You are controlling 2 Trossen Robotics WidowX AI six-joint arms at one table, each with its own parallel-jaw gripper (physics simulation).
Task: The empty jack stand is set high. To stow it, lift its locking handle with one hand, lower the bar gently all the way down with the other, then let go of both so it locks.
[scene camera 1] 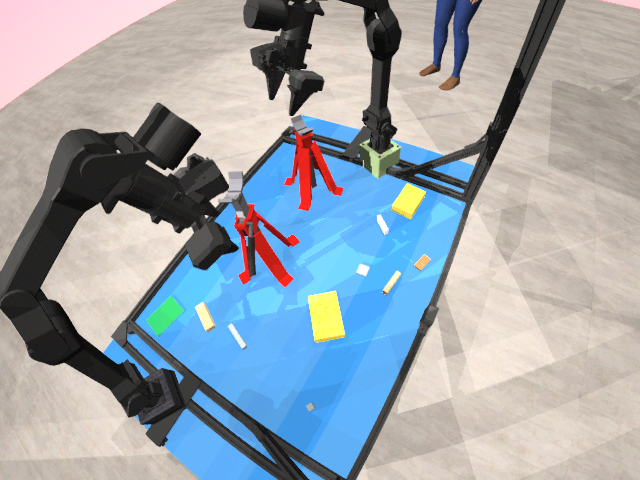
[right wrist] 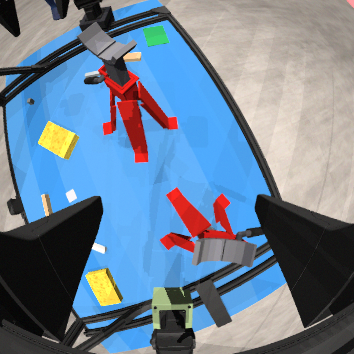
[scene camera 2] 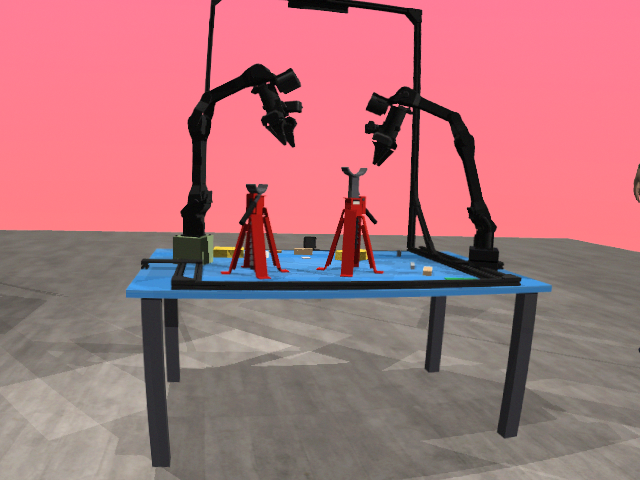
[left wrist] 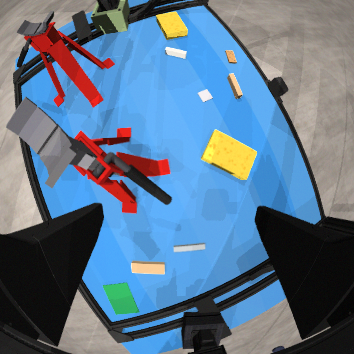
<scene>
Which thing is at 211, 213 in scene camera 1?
The left gripper.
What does the green block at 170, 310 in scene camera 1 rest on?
The table.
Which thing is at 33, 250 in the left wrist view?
The left gripper.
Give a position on a green block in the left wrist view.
119, 295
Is the right gripper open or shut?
Open.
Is the left gripper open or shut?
Open.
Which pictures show the right gripper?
Scene camera 1, the right wrist view and scene camera 2 only.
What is the left gripper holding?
Nothing.
</scene>
